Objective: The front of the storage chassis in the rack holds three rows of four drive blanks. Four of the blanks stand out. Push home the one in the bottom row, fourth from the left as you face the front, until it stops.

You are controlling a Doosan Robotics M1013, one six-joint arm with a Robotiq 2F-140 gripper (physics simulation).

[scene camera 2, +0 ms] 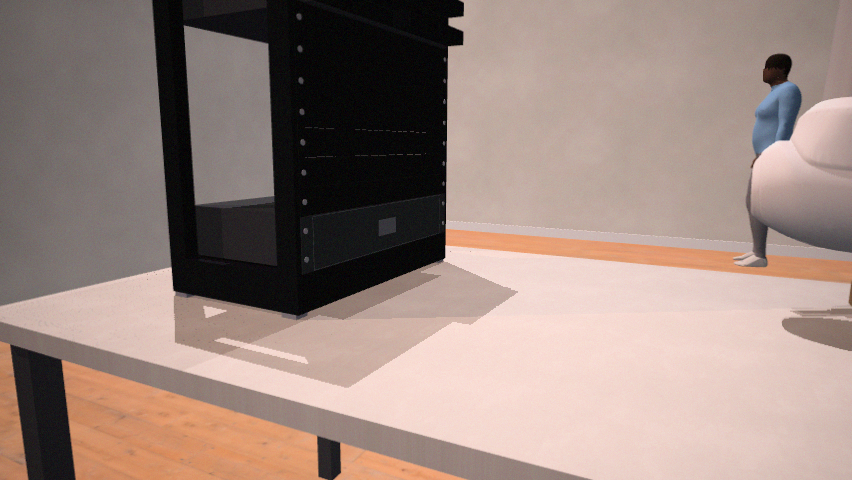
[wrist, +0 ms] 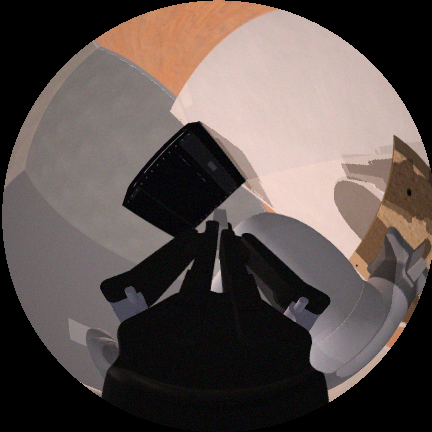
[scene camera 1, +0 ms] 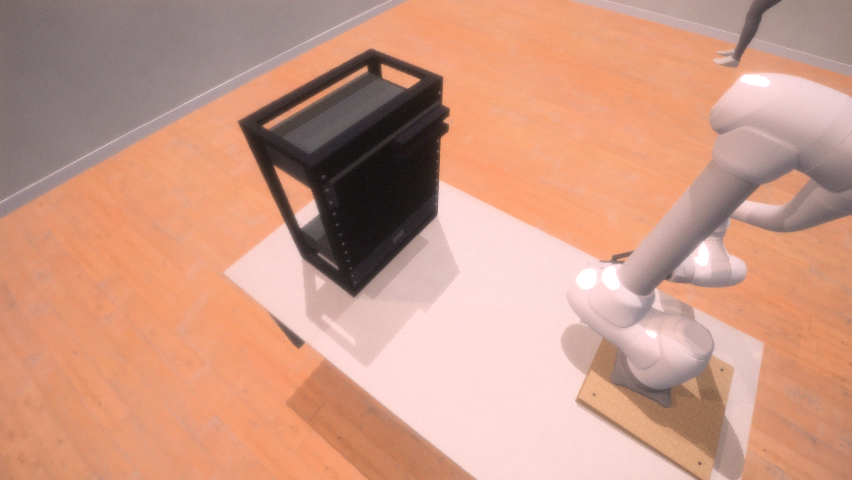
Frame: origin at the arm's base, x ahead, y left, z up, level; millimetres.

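Where they show: gripper, fingertip midpoint: [wrist: 218, 217] [scene camera 1: 588, 263]; arm's base, origin of the base link: [scene camera 1: 642, 368].
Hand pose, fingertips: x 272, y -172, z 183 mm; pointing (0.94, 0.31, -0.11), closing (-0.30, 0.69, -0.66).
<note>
Each offset is from my fingertips to the centre of the thing. "spot": to the spot under its first point. Level surfaces: height alone.
The black rack [scene camera 1: 313, 159] [scene camera 2: 287, 178] [wrist: 192, 131] stands on the table. The storage chassis is in its upper part. Its front is very dark, and single blanks and rows are hard to separate. Dark blocks stand out near the right end of the front: an upper one @[616 mm ahead, 57 mm right, 326 mm up] [scene camera 1: 442, 113] [scene camera 2: 456, 8], one below it @[616 mm ahead, 57 mm right, 269 mm up] [scene camera 1: 444, 128] [scene camera 2: 456, 36], and another @[spot: 583 mm ahead, 85 mm left, 330 mm up] [scene camera 1: 410, 141] further left. I cannot tell which is the bottom-row fourth blank. My gripper [wrist: 218, 217] is shut and empty, fingertips together, well apart from the rack. In scene camera 1 the arm mostly hides it.
The white table @[217 mm down] [scene camera 1: 476, 357] [scene camera 2: 536, 387] [wrist: 310, 75] carries the rack and the arm's wooden base board [scene camera 1: 643, 417] [wrist: 402, 222]. A grey-fronted unit [scene camera 2: 345, 239] sits low in the rack. The white arm [scene camera 1: 691, 226] [scene camera 2: 798, 190] [wrist: 300, 250] is at the right. A person [scene camera 1: 752, 32] [scene camera 2: 775, 119] stands beyond the table.
</note>
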